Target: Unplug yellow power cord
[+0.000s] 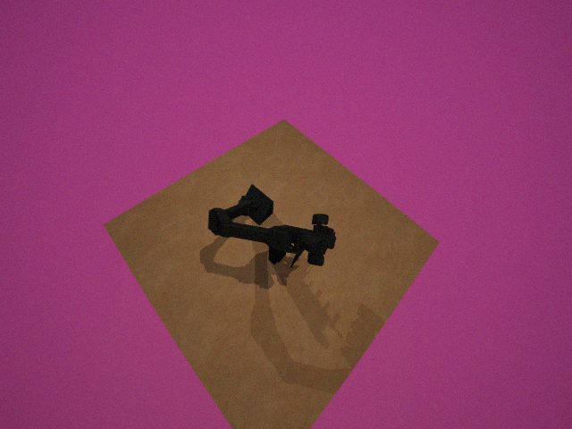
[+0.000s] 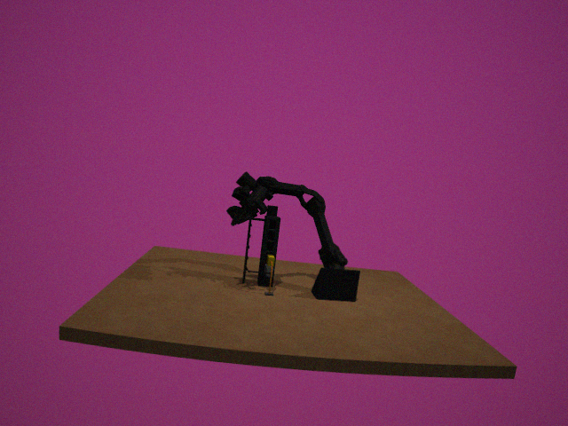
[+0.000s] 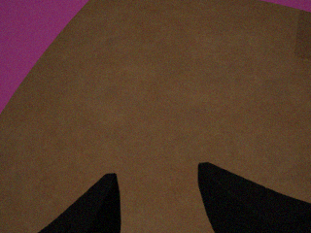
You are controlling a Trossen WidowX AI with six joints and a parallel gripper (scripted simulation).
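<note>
Right now the yellow plug is 14 cm behind my gripper tip, 12 cm below it and 8 cm to the right of it. Round my gripper tip: dark upright block 18 cm to the right, 14 cm behind, 9 cm below.
</note>
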